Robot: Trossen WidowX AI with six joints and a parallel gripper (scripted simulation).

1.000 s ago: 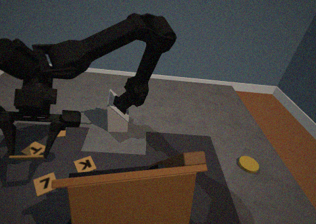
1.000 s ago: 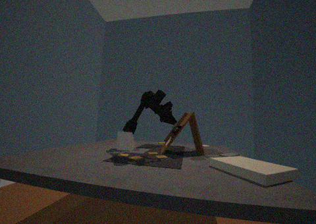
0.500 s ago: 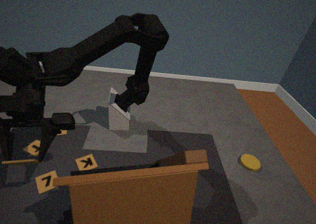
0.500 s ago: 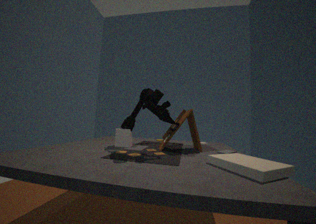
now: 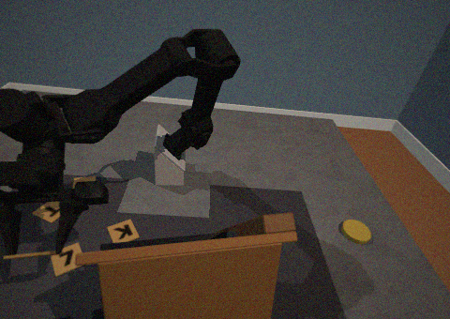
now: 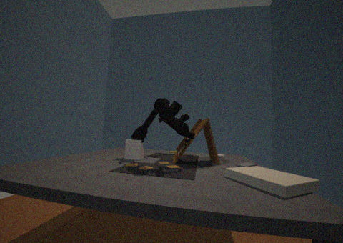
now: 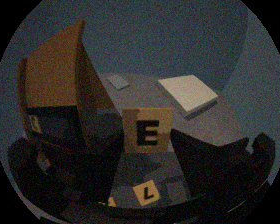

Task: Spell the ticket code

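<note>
My gripper tip is 8 cm past the ticket, 18 cm to the right of it and 8 cm above it. Also, from my gripper tip: dark mat: 20 cm behind, 15 cm to the left, 16 cm below; then tile: 33 cm behind, 7 cm to the right, 16 cm below; then long white slab: 32 cm ahead, 19 cm to the right, 15 cm below.
</note>
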